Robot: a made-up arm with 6 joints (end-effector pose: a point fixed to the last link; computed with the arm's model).
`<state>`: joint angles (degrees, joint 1 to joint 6).
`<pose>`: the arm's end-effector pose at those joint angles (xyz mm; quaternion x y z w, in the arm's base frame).
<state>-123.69 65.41 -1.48 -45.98 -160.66 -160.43</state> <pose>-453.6 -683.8 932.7 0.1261 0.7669 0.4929 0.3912</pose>
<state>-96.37 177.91 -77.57 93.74 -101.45 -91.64</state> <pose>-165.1 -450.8 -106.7 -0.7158 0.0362 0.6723 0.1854</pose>
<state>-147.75 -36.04 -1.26 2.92 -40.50 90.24</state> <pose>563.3 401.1 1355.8 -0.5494 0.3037 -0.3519 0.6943</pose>
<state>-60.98 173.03 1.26 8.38 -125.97 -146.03</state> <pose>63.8 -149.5 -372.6 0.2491 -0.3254 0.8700 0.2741</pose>
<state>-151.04 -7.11 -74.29 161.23 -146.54 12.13</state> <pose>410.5 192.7 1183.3 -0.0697 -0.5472 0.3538 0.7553</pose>
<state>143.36 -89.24 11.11 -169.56 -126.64 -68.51</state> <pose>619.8 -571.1 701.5 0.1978 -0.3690 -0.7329 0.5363</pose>
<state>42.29 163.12 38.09 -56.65 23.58 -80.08</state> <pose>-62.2 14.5 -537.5 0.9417 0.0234 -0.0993 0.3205</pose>
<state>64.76 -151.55 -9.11 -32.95 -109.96 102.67</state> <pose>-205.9 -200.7 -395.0 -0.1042 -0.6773 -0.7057 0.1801</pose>
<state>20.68 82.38 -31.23 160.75 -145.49 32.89</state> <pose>806.4 387.0 793.0 0.9570 -0.2257 -0.0761 0.1658</pose>
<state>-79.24 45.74 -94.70 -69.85 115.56 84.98</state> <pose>-73.0 2.7 1205.3 0.5238 -0.5001 -0.0427 0.6883</pose>
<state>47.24 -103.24 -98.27 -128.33 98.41 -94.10</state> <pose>-143.3 -135.0 -87.3 0.4712 0.3122 0.6072 0.5585</pose>
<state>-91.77 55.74 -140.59 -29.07 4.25 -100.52</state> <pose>7.7 237.5 820.9 -0.2233 0.6108 0.7149 0.2569</pose>
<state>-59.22 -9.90 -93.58 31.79 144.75 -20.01</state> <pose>-298.7 490.3 1004.3 -0.0999 0.3954 -0.6922 0.5954</pose>
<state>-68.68 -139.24 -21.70 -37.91 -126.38 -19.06</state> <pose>-120.1 360.1 -292.0 0.1476 0.5492 -0.3044 0.7642</pose>
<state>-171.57 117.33 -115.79 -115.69 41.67 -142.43</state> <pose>-487.2 -71.8 946.7 -0.3304 -0.1166 -0.5387 0.7662</pose>
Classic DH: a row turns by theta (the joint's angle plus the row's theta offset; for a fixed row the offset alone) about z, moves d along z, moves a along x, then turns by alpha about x. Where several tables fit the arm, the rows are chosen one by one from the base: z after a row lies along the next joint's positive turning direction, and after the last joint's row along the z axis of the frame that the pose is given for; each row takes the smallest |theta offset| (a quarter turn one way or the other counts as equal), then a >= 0, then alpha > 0; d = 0 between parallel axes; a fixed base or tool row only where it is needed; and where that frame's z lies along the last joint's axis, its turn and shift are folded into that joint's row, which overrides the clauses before.
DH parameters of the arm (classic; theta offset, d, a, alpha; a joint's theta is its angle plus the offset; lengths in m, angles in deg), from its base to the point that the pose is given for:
base (fixed): -38.31 0 -0.031 0
joint 1: 38.31 0.5308 0.0166 -90
joint 2: 88.45 0 -0.4889 0
joint 3: -88.45 0.0259 0.0213 90
joint 4: 0 0.5226 -0.0239 -90
joint 5: 0 -0.0359 -0.0237 90
joint 6: -78.1 0 0.0247 0
tool (fixed): 78.1 0.1042 0 0

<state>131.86 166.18 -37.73 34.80 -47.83 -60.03</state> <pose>-370.3 541.7 -246.6 -0.6450 0.2333 0.4347 0.5836</pose>
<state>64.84 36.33 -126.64 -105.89 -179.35 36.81</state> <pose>-130.2 -66.6 906.6 -0.4394 -0.5501 -0.6888 0.1728</pose>
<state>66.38 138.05 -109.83 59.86 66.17 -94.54</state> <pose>214.2 692.6 674.2 -0.6539 -0.0546 0.3144 0.6860</pose>
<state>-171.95 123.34 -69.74 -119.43 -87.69 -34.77</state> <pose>-841.9 -265.5 538.9 0.4350 -0.7045 0.4030 0.3899</pose>
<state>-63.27 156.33 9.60 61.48 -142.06 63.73</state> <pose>54.0 -295.5 -342.8 0.2591 -0.1213 -0.4560 0.8428</pose>
